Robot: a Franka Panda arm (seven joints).
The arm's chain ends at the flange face. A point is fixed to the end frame.
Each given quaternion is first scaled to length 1.
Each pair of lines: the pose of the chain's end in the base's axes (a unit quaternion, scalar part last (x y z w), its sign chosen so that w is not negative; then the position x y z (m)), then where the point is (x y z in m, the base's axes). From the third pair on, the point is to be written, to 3 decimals.
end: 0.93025 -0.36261 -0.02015 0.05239 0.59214 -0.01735 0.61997
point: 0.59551 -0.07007 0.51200
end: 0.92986 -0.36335 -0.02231 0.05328 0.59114 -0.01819 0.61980
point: 0.59391 -0.07093 0.51183
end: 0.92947 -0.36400 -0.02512 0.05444 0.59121 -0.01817 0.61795
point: 0.593 -0.071 0.510
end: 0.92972 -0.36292 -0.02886 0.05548 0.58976 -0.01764 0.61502
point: 0.591 -0.070 0.507
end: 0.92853 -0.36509 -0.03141 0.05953 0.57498 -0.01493 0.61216
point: 0.575 -0.068 0.504
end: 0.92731 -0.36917 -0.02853 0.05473 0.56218 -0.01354 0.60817
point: 0.563 -0.066 0.500
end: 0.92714 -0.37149 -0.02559 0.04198 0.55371 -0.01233 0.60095
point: 0.556 -0.063 0.492
